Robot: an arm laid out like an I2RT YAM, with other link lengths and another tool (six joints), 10 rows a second.
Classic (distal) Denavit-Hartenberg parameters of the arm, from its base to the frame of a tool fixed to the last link. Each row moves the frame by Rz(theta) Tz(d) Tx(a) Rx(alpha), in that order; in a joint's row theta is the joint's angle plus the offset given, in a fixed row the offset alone. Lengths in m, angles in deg.
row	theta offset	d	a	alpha
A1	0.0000	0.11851	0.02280	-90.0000
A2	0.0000	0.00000	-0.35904	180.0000
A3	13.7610	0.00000	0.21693	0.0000
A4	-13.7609	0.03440	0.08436	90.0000
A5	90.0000	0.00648	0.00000	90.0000
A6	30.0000	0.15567	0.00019	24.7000
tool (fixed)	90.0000	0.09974	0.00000	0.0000
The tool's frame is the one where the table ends.
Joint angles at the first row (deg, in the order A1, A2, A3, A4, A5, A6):
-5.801 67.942 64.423 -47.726 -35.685 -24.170
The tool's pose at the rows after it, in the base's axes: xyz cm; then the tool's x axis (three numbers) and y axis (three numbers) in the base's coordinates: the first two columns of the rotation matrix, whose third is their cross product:
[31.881 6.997 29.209 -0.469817 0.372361 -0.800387 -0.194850 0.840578 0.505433]
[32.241 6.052 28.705 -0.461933 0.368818 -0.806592 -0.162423 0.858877 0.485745]
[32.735 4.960 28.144 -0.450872 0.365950 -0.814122 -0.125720 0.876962 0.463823]
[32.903 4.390 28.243 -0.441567 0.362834 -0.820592 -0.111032 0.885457 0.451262]
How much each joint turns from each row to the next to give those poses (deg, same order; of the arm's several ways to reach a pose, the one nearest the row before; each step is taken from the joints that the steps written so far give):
0.000 -0.793 -0.088 0.788 0.962 0.702
0.001 0.000 -0.350 0.530 2.372 0.702
0.000 0.087 -0.615 1.054 2.631 0.880
-0.178 -0.087 0.349 -0.085 1.153 0.177

